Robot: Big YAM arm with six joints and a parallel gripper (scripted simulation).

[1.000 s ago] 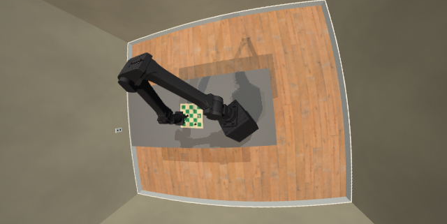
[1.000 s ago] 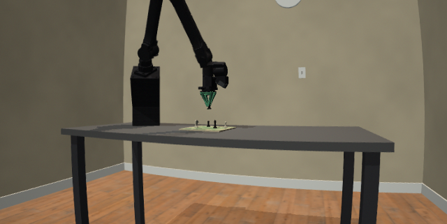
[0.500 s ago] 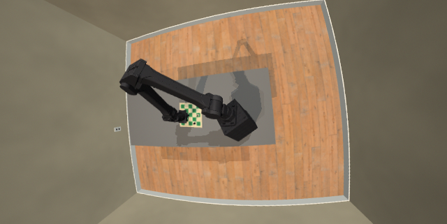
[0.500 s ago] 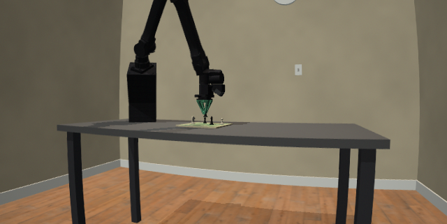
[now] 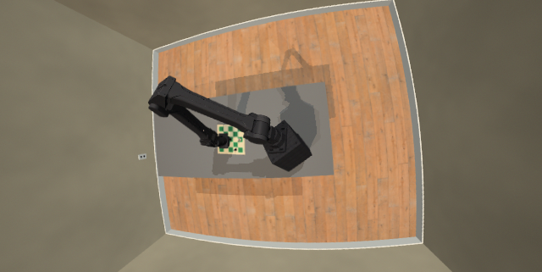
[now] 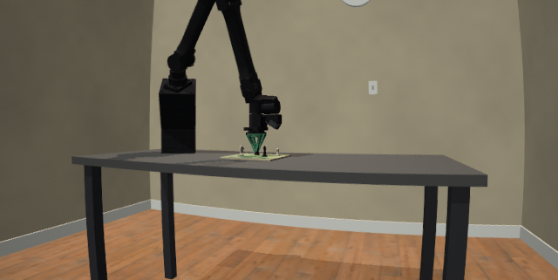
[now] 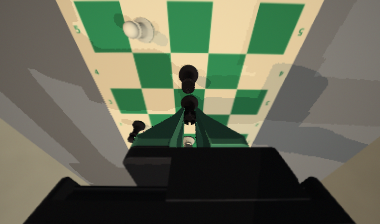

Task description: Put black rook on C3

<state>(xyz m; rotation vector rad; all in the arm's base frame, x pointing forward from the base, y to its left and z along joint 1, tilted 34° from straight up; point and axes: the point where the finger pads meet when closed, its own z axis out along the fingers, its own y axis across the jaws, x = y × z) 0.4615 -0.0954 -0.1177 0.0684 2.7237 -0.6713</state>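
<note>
Now: the chessboard 3 cm below my hand. The rest, counted from my hand: black pawn 8 cm to the left, 3 cm behind, 1 cm below.
</note>
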